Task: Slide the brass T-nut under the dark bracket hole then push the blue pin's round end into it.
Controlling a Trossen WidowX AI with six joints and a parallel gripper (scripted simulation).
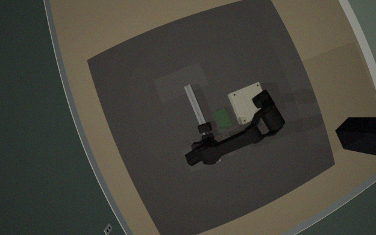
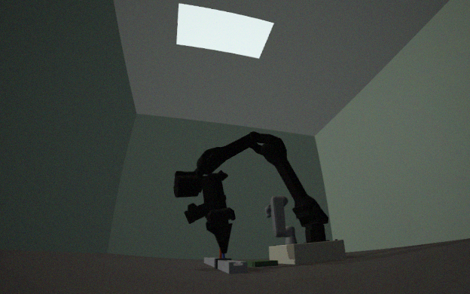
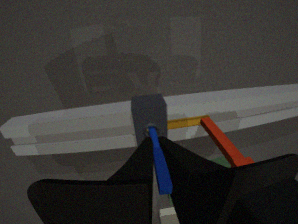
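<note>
My gripper tip is right at the blue pin. Round my gripper tip: brass T-nut: 20 mm to the right, 10 mm above; green tray: 130 mm behind, 30 mm below, 20 mm to the right.
</note>
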